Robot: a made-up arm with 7 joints.
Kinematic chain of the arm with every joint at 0, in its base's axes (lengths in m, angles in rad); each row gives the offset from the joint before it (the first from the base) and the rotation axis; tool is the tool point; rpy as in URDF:
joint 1: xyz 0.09 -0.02 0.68 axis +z
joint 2: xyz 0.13 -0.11 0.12 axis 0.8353 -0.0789 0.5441
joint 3: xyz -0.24 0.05 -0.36 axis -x
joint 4: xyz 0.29 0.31 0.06 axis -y
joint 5: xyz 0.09 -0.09 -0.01 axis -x
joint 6: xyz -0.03 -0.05 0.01 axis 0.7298 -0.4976 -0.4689
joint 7: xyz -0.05 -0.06 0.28 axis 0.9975 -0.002 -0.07
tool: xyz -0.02 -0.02 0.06 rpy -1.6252 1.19 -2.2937
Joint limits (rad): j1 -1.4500..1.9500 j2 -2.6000..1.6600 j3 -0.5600..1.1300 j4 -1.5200..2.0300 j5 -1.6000..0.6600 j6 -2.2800..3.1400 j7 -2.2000..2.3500
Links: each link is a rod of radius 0.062 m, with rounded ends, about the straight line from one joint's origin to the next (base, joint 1, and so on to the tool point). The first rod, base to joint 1, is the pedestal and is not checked.
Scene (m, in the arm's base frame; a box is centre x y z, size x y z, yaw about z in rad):
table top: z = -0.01
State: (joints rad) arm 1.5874 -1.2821 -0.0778 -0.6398 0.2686 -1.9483 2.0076
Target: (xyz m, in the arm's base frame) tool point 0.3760 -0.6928 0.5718
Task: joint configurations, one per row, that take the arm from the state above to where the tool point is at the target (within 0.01 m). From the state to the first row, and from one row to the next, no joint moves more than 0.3 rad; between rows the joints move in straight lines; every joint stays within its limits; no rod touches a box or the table.
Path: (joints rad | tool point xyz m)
1: 1.3421 -1.5051 0.0173 -0.6677 0.3664 -2.0312 2.0217 | 0.6075 0.1416 0.2898
2: 1.0968 -1.7281 0.1124 -0.6957 0.4643 -2.1142 2.0358 | 0.6924 -0.1632 0.3457
3: 0.8515 -1.9512 0.2075 -0.7236 0.5622 -2.1971 2.0499 | 0.6095 -0.4730 0.4453
4: 0.6062 -2.1742 0.3026 -0.7516 0.6600 -2.2800 2.0639 | 0.3760 -0.6928 0.5718

